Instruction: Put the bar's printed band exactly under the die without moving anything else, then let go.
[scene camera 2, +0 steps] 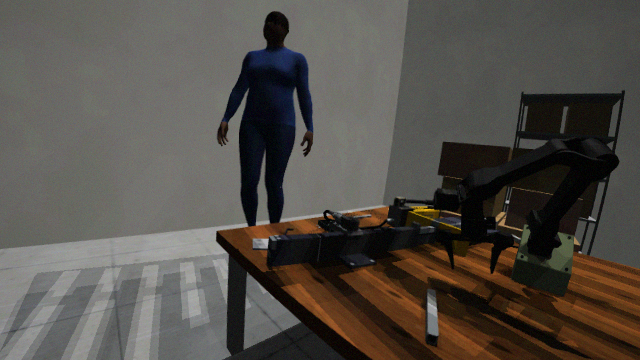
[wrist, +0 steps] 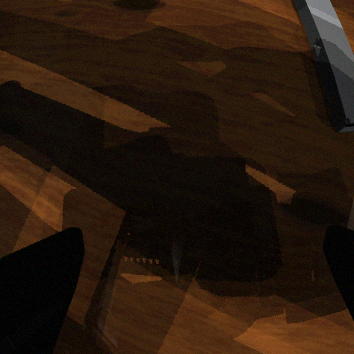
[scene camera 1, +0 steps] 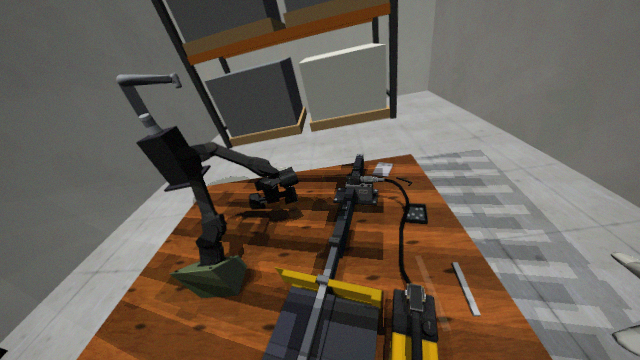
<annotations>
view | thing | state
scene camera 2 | my gripper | -
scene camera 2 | die block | -
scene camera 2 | yellow and black tool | -
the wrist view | my gripper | -
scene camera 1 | yellow and black tool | -
</annotations>
